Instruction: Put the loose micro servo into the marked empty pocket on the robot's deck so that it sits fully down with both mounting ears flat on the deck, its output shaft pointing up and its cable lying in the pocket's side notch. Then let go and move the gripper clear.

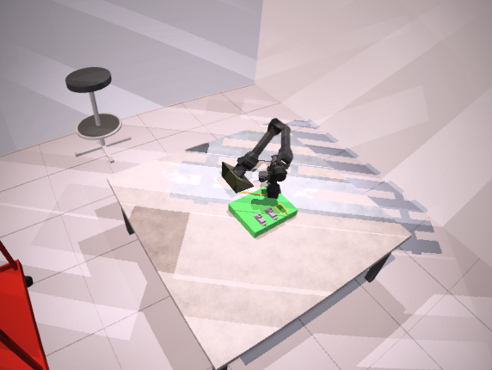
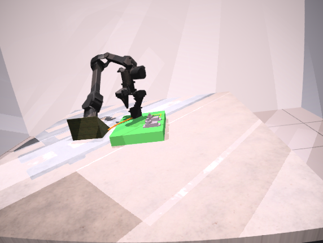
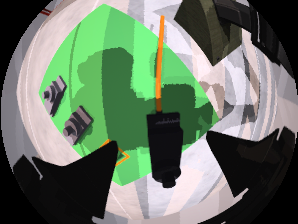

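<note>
Now: gripper tip 8 cm to the left of the green deck and 7 cm above it.
</note>
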